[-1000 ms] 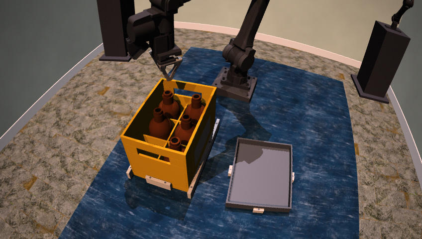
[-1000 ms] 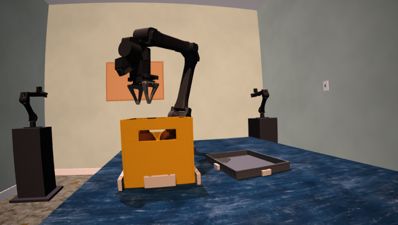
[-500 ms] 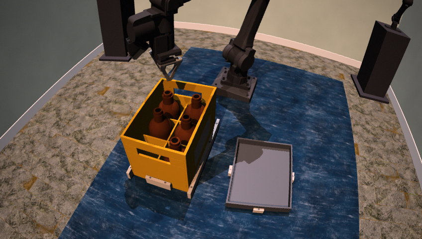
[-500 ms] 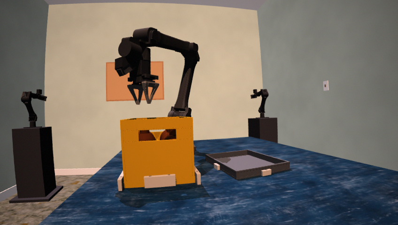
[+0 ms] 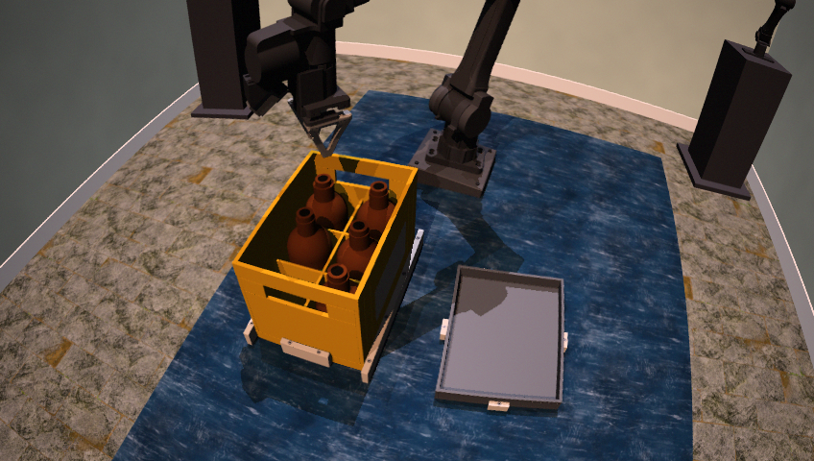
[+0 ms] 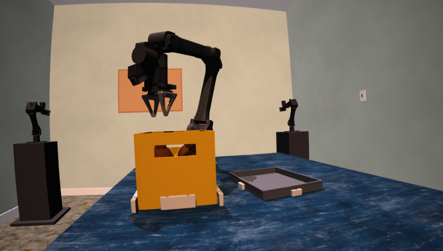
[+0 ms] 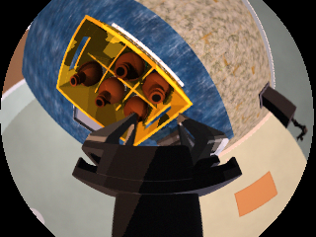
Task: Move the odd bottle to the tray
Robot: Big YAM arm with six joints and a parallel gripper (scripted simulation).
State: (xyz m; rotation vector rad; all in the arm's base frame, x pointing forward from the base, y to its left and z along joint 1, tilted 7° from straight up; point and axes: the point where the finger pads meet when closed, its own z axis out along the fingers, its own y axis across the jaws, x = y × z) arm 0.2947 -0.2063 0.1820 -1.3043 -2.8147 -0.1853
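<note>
The orange crate is 90 mm ahead of my hand, 40 mm to the left of it and 150 mm below it. The rest, counted from my hand: dark grey tray: 130 mm ahead, 320 mm to the left, 220 mm below.
</note>
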